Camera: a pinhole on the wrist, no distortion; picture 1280 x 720 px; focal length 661.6 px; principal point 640.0 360.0 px. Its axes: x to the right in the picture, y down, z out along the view. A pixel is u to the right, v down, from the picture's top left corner.
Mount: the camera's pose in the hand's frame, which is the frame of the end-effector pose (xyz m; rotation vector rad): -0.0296 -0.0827 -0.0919 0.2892 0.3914 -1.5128
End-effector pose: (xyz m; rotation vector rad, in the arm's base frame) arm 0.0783 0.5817 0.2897 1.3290 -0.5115 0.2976
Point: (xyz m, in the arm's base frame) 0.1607 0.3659 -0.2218
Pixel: 1200 38
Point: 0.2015 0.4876 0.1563
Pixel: 797 585
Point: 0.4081 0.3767 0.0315
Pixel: 1105 698
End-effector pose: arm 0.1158 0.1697 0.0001 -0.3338 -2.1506 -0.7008
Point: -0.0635 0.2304 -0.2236
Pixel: 399 248
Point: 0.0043 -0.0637 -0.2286
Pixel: 1110 69
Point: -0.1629 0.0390 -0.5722
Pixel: 781 25
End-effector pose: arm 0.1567 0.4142 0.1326 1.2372 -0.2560 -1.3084
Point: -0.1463 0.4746 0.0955
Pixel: 654 83
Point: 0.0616 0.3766 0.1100
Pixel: 252 492
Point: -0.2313 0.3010 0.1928
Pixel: 441 265
